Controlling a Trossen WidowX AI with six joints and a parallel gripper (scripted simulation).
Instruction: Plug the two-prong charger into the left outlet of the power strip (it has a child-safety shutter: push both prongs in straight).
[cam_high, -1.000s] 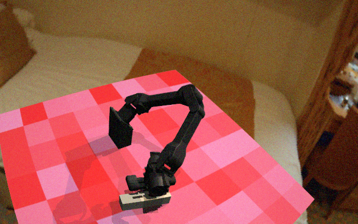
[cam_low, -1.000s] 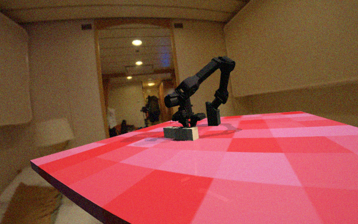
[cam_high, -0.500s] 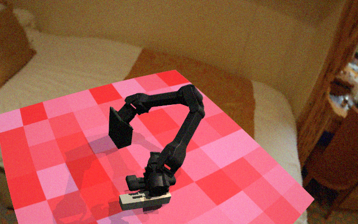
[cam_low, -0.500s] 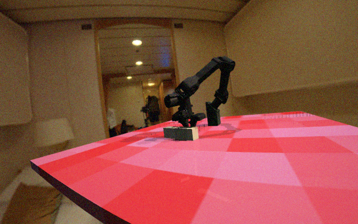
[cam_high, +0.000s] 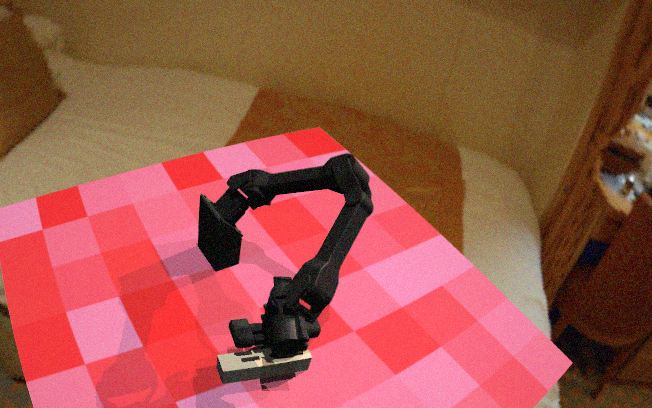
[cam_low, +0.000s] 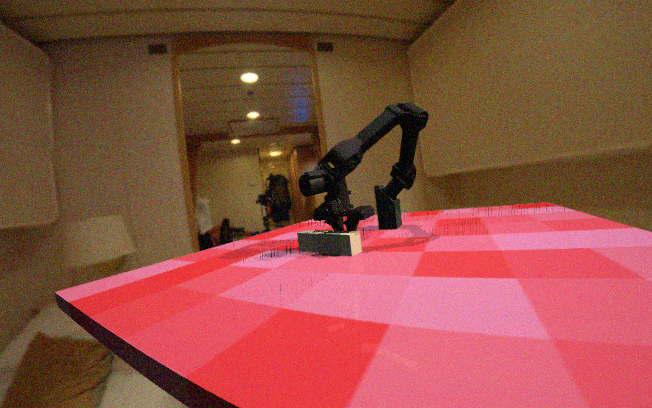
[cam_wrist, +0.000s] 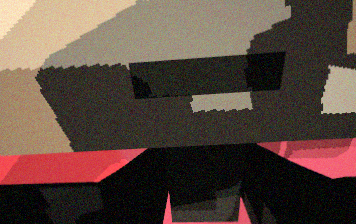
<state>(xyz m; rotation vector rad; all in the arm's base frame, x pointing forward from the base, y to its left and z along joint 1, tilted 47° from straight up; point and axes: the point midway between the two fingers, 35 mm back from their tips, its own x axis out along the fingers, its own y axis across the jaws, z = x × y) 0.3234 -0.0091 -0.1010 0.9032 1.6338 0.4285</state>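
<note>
My gripper tip is now 20 mm short of the dark grey charger, 10 mm to the left of it and 10 mm below it.
</note>
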